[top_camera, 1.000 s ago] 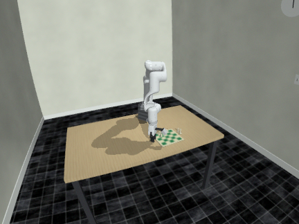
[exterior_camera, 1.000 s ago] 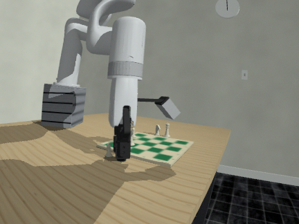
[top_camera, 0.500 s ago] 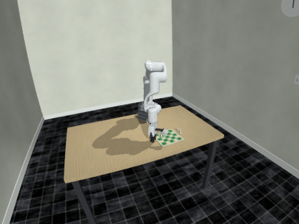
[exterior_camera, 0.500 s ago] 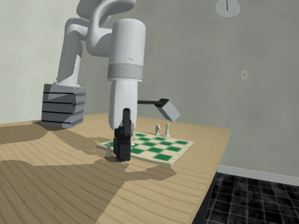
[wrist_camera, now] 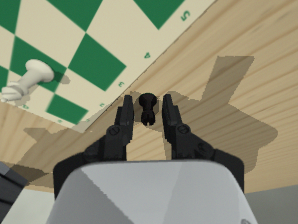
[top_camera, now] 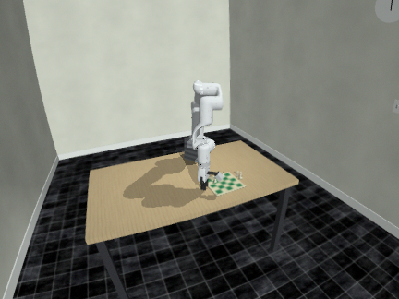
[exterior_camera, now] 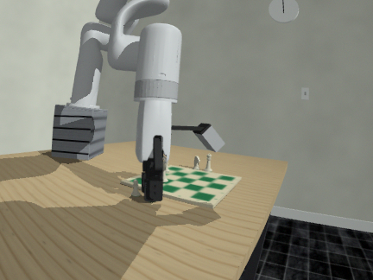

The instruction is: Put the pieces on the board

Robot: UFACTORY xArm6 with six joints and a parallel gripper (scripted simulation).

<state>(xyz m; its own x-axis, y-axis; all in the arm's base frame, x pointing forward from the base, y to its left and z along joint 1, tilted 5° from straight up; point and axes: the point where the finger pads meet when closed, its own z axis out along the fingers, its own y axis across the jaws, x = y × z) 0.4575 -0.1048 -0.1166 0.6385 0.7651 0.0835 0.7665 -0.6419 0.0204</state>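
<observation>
Now: the black rook 1 cm below my hand. From my hand the other things lie so: chessboard: 14 cm to the left, 2 cm below, 1 cm behind; white knight: 9 cm to the left, 5 cm behind.
</observation>
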